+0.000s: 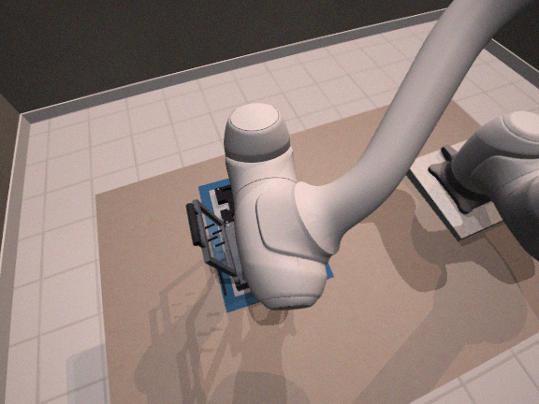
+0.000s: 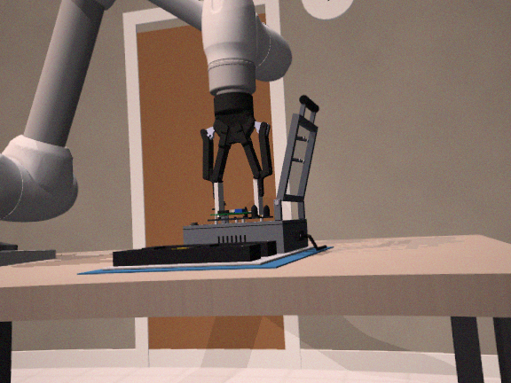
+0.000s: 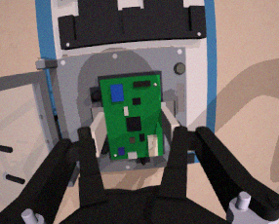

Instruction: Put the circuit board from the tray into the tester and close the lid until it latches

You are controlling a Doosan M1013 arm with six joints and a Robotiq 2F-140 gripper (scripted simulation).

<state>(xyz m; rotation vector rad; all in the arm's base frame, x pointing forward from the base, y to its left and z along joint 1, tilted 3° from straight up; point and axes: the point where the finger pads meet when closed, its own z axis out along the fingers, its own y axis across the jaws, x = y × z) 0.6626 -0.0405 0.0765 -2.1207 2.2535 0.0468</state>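
Right now my hand is 20 mm above the green circuit board. The rest, counted from my hand: latch hook: 60 mm behind, 60 mm to the left, 10 mm below; lid: 120 mm ahead, 10 mm to the right, 80 mm above.
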